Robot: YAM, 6 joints.
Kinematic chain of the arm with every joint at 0, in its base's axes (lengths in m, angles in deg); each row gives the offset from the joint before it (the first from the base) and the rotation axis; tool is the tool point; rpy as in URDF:
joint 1: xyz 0 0 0.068 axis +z
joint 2: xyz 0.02 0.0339 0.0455 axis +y
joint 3: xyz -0.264 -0.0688 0 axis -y
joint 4: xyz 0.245 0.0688 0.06 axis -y
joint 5: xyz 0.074 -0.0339 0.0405 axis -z
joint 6: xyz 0.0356 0 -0.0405 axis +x
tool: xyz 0 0 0 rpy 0 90 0
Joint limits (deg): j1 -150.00..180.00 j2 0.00..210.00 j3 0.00..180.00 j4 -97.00..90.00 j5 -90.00..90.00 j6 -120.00..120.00
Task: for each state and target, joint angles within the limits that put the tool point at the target. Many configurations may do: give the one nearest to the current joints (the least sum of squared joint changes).
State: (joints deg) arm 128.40 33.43 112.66 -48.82 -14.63 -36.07
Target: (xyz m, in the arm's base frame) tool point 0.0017 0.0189 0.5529
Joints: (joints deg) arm 114.20 44.57 103.00 -51.03 15.14 -36.07
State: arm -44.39 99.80 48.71 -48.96 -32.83 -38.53
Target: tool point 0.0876 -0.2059 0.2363
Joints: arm -71.57 74.68 54.20 -57.23 -30.38 -38.53
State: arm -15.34 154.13 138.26 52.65 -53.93 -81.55
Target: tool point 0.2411 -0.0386 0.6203
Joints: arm -16.10 125.28 171.16 82.18 -56.73 -81.55
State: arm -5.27 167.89 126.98 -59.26 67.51 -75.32
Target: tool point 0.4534 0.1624 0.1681
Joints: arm 23.64 141.88 123.33 -70.52 68.02 -75.32
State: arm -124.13 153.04 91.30 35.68 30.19 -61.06
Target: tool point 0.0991 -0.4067 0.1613
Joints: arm -73.79 113.28 60.35 33.12 31.14 -61.06
